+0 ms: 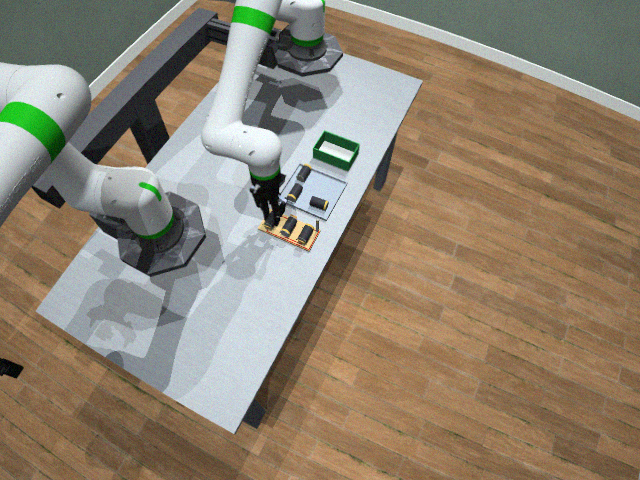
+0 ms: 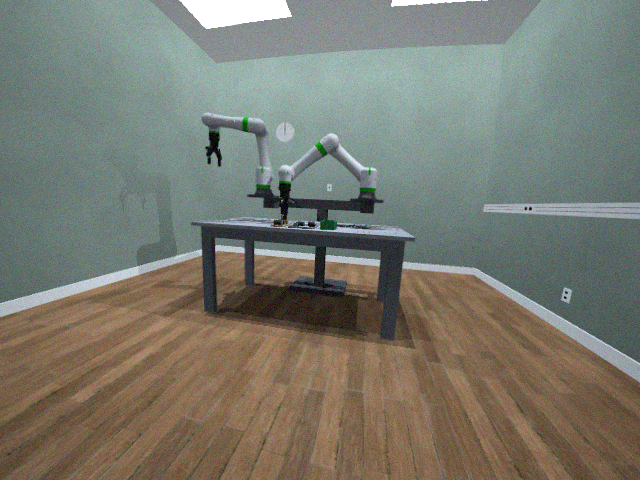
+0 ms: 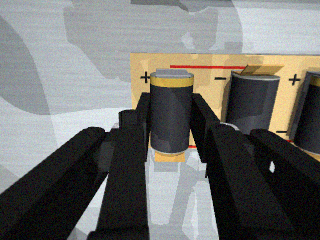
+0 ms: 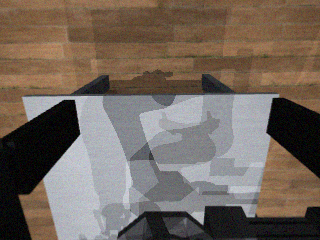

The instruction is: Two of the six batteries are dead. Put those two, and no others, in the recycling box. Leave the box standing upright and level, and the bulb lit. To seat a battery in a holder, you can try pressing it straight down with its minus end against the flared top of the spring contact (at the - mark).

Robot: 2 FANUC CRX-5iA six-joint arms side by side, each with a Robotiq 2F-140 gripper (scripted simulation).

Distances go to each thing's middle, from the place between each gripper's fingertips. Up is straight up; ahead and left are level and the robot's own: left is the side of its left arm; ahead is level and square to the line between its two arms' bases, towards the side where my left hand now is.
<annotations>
Now: the tray point(image 1: 319, 184) 180 mm to the left of my left hand point(image 1: 272, 220), 60 mm ahead of it and 50 mm below it.
Right now my right hand is 250 mm short of the tray, 970 mm to the right of it and 500 mm above it.
</annotations>
